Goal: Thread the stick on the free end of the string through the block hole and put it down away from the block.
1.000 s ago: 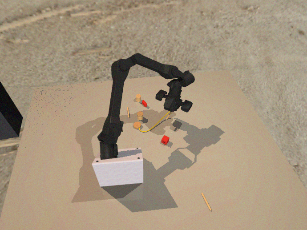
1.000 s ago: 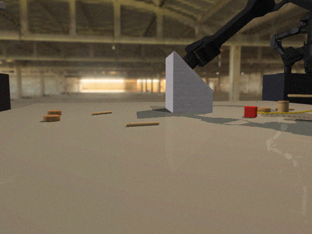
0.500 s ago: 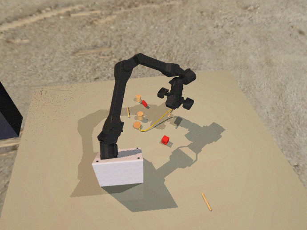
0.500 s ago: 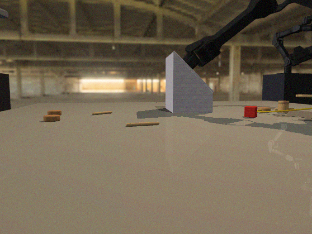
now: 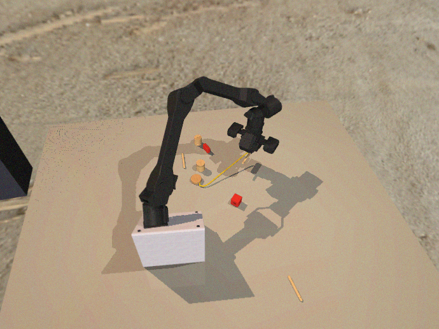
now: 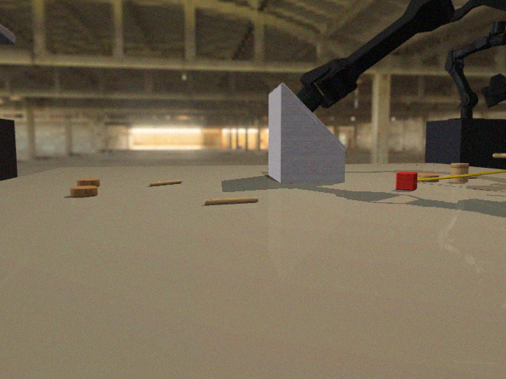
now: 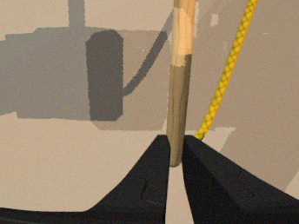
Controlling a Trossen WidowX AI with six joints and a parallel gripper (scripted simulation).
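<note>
The red cube is 170 mm to the right of my gripper tip, 100 mm behind it and 40 mm below it. From my gripper tip the other things lie so: round wooden button (220 mm behind, 50 mm below, 40 mm to the right).
</note>
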